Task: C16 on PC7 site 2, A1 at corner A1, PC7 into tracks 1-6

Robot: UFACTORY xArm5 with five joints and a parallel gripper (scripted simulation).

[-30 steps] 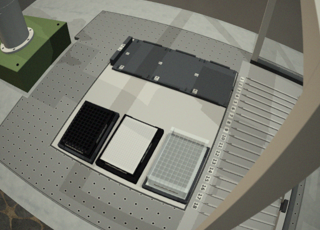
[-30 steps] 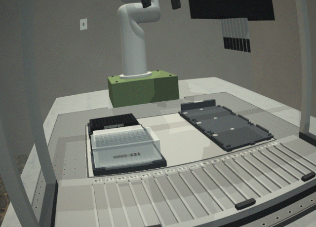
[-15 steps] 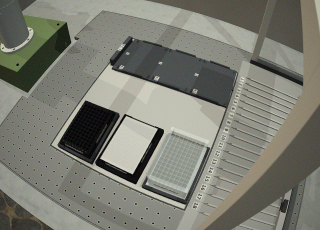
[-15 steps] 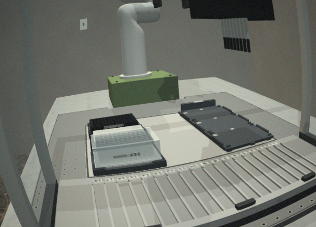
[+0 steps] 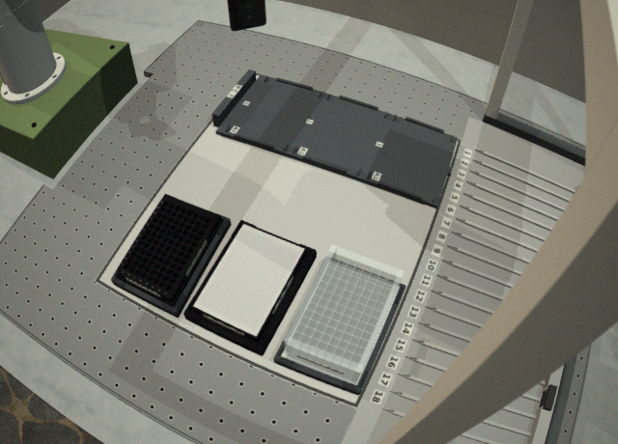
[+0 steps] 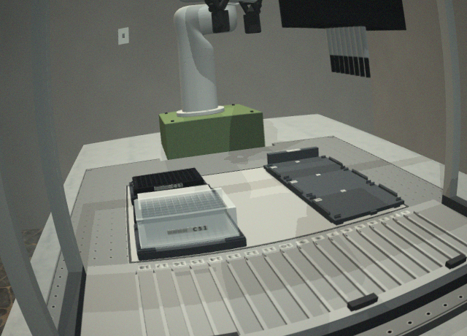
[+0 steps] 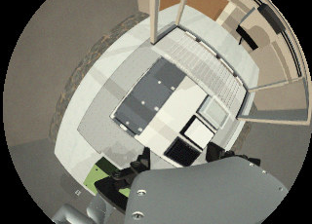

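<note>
Right now the nest S2 is 40 mm ahead of my hand, 150 mm to the right of it and 280 mm below it. The rest, counted from my hand: carrier PC7: 90 mm ahead, 110 mm to the left, 270 mm below; then frame post: 210 mm ahead, 340 mm to the right, 40 mm below; then black plate C15: 60 mm behind, 130 mm to the right, 260 mm below.
</note>
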